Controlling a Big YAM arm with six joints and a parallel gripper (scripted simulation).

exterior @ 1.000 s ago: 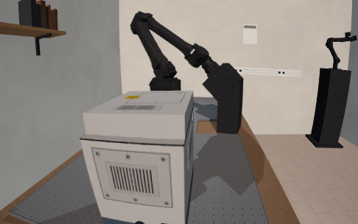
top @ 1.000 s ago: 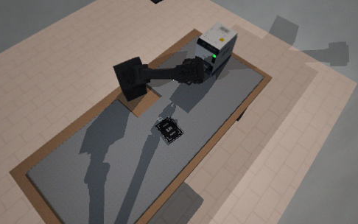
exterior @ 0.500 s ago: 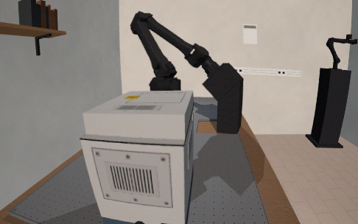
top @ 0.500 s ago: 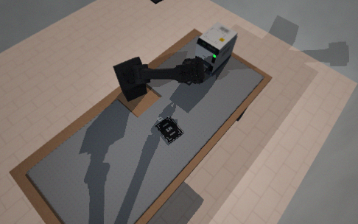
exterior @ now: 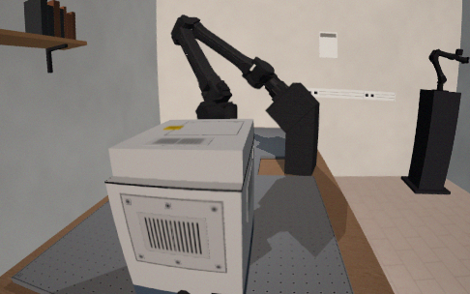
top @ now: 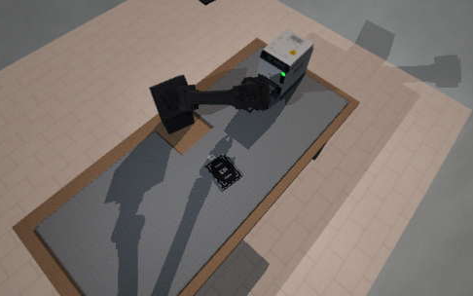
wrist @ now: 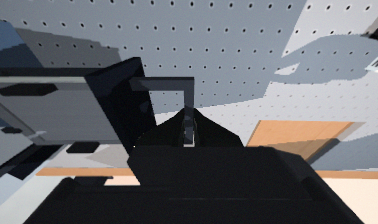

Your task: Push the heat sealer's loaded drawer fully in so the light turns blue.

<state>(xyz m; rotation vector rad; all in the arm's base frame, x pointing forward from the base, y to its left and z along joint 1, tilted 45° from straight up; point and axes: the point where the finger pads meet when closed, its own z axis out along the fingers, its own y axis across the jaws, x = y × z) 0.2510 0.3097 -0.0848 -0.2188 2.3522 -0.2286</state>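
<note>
The black sealer drawer is 120 mm to the left of my hand, 20 mm behind it and 10 mm below it.
</note>
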